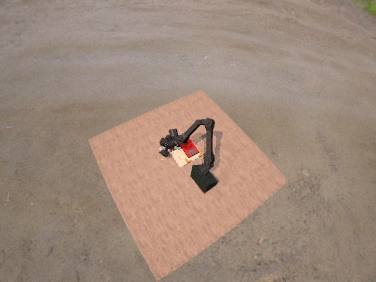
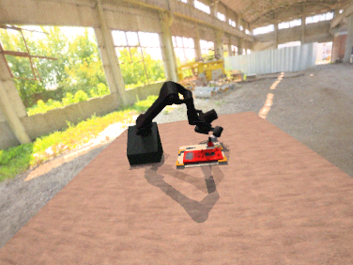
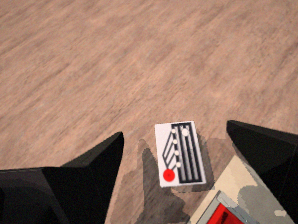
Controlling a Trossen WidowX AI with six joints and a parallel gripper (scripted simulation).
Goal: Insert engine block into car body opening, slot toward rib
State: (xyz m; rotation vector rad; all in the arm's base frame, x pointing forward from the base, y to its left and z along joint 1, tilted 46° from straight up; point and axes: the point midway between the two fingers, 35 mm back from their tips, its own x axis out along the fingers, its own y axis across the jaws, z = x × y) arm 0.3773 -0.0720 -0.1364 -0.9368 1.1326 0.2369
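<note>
The engine block is 10 mm behind my gripper tip, 10 mm to the right of it and 20 mm below it. Also, from my gripper tip: cream base plate (120 mm behind, 160 mm to the right, 20 mm below).
</note>
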